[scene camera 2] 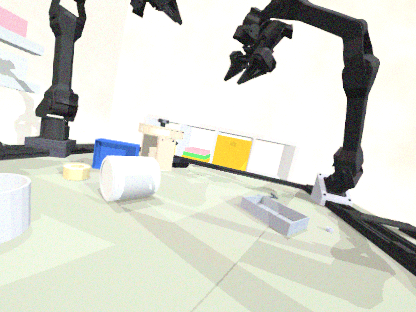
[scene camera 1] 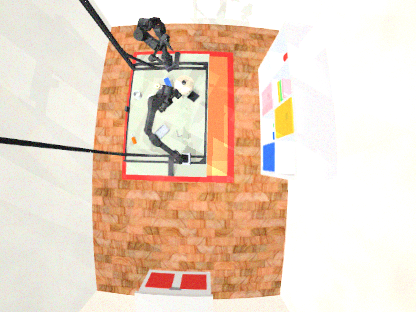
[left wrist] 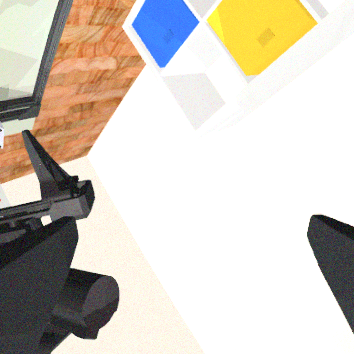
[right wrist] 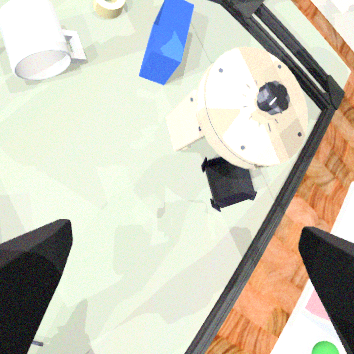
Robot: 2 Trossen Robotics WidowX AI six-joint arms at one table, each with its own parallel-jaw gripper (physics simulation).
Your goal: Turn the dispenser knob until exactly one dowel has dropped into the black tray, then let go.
My left gripper [left wrist: 193, 226] is open, with nothing in its grasp. My right gripper [scene camera 2: 230, 82] is open and holds nothing. A white mug [scene camera 2: 121, 177], a grey open tray [scene camera 2: 286, 220] and a blue box [scene camera 2: 103, 147] rest on the table. I also see a dispenser [right wrist: 225, 101].
The white mug is seen too in the right wrist view [right wrist: 41, 51]. The blue box is seen too in the right wrist view [right wrist: 163, 53]. My right gripper also shows in the right wrist view [right wrist: 188, 234]. The left wrist view does not show the white mug: it is out of frame. The left wrist view does not show the grey open tray: it is out of frame.
